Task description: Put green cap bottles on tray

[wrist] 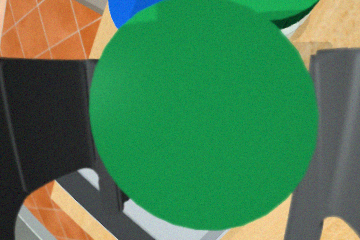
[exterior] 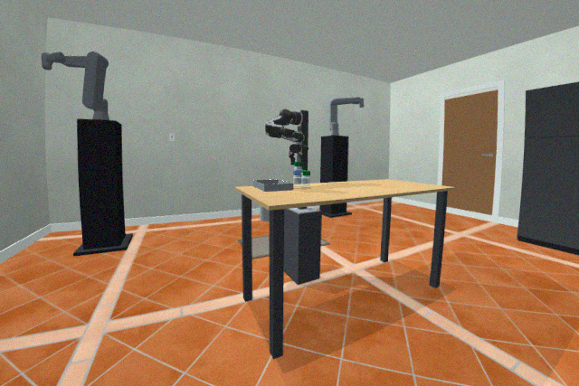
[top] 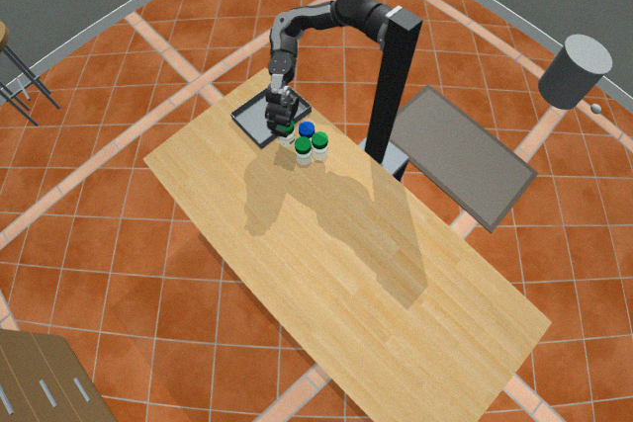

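The tray is 60 mm behind my hand, 140 mm to the right of it and 140 mm below it. From my hand the other things lie so: blue-capped bottle: 70 mm behind, 40 mm to the left, 100 mm below.
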